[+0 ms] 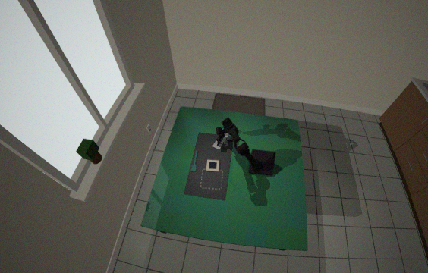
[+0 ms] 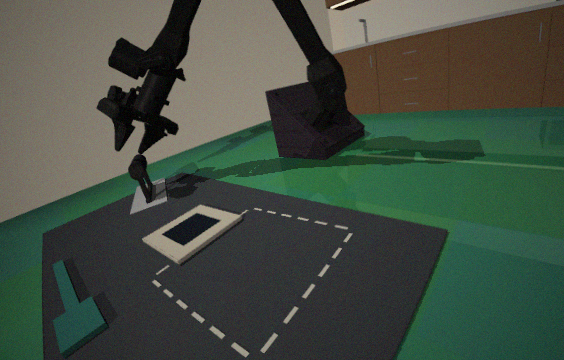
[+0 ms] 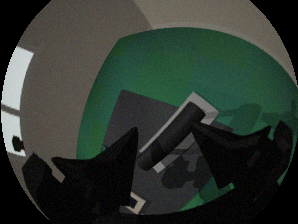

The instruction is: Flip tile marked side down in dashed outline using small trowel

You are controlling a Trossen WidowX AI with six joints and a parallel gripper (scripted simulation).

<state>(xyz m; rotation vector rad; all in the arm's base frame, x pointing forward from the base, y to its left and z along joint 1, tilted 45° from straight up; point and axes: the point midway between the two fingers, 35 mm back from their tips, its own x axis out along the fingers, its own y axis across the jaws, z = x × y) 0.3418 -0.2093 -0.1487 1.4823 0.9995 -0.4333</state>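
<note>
Right now my gripper tip is 7 cm above the trowel and 4 cm to the right of it. The rest, counted from my gripper tip: dark mat: 28 cm to the left, 13 cm below, 4 cm ahead; teal piece: 31 cm to the left, 18 cm ahead, 10 cm below; tile: 30 cm to the left, 10 cm below, 1 cm ahead.
</note>
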